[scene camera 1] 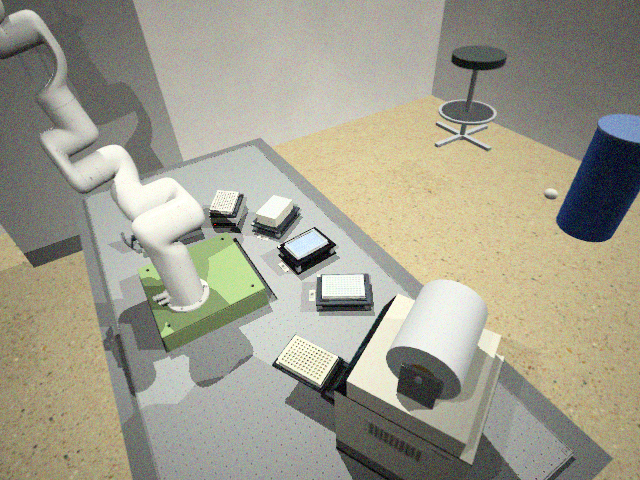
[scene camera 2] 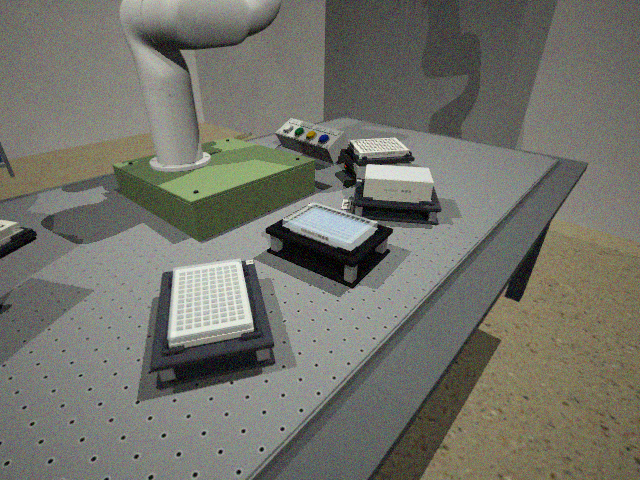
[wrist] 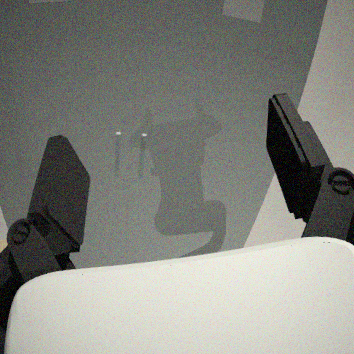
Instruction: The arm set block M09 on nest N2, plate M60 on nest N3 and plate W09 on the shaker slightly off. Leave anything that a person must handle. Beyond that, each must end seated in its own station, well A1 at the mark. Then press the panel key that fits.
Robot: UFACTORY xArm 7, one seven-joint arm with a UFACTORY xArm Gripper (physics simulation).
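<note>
My gripper (wrist: 169, 136) is open and empty, raised away from the stations; a grey wall surface with the arm's shadow shows beyond its fingers. A white well plate (scene camera 1: 225, 202) (scene camera 2: 378, 147) rests on the dark shaker at the far end. Next to it, a tall white block (scene camera 1: 274, 210) (scene camera 2: 398, 181) sits on a dark nest. A pale blue plate (scene camera 1: 306, 243) (scene camera 2: 330, 225) lies on the middle black nest. A white well plate (scene camera 1: 342, 286) (scene camera 2: 211, 300) lies on the nearer nest. Station labels, well A1 and exact seating are too small to tell. The key panel (scene camera 2: 310, 138) shows white, green, yellow and blue keys.
A cream well plate (scene camera 1: 308, 360) lies on the tray of a beige instrument (scene camera 1: 408, 413) with a large white cylinder (scene camera 1: 439, 335) on top. The arm stands on a green base (scene camera 1: 232, 279) (scene camera 2: 248, 191). A stool (scene camera 1: 478, 56) and a blue cylinder (scene camera 1: 599, 180) stand on the floor.
</note>
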